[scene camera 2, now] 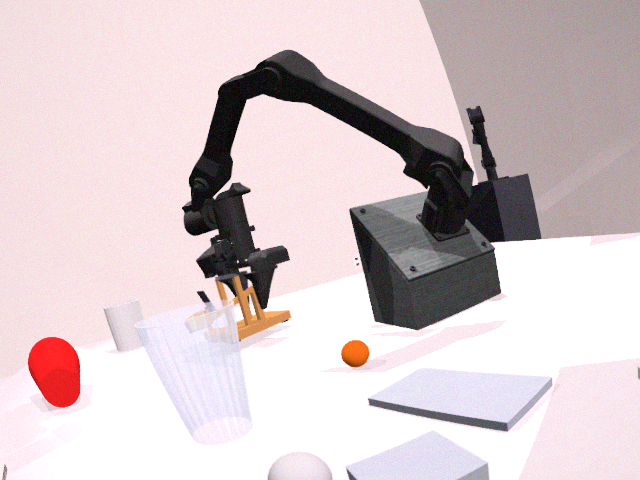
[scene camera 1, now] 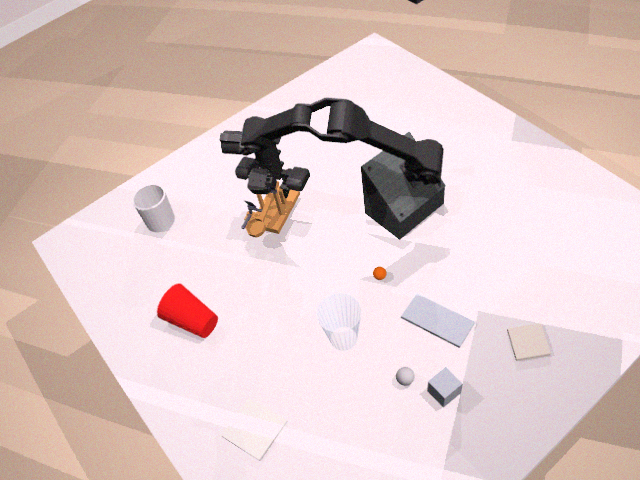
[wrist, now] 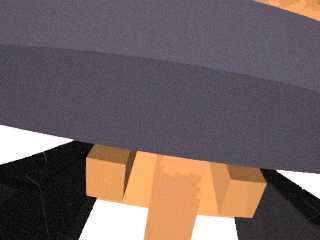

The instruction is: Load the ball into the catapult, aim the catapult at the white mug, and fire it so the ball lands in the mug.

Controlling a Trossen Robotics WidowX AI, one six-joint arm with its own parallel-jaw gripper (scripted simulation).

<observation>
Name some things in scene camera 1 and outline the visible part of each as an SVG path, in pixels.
My gripper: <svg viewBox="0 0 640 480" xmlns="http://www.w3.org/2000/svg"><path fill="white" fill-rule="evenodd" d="M309 169L294 166L293 169L282 169L284 161L280 160L281 149L277 148L276 156L270 160L262 161L256 157L243 157L235 169L235 176L243 180L248 178L247 189L253 194L263 195L275 189L277 180L282 178L283 181L279 188L283 190L284 197L287 198L290 190L300 192L304 189L310 177Z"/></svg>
A wooden catapult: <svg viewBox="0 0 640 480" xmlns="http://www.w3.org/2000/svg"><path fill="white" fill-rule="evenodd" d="M300 192L290 190L288 197L285 198L283 190L279 188L280 182L277 181L276 188L272 189L265 196L264 200L261 194L256 194L260 205L259 208L256 208L252 202L243 200L247 204L248 211L241 229L246 228L247 233L252 237L260 237L265 231L279 234Z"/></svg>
A red cup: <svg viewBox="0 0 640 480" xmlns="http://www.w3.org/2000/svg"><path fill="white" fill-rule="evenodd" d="M173 285L165 292L158 304L158 317L201 338L206 338L211 334L218 322L217 314L181 284Z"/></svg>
A grey cube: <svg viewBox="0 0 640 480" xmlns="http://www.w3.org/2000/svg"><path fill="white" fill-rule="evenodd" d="M447 367L442 369L427 383L427 391L442 407L445 407L461 394L463 385Z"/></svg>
A grey slab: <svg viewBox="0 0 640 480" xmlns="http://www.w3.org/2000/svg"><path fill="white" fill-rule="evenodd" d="M416 293L400 318L460 348L474 327L475 321Z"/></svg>
</observation>
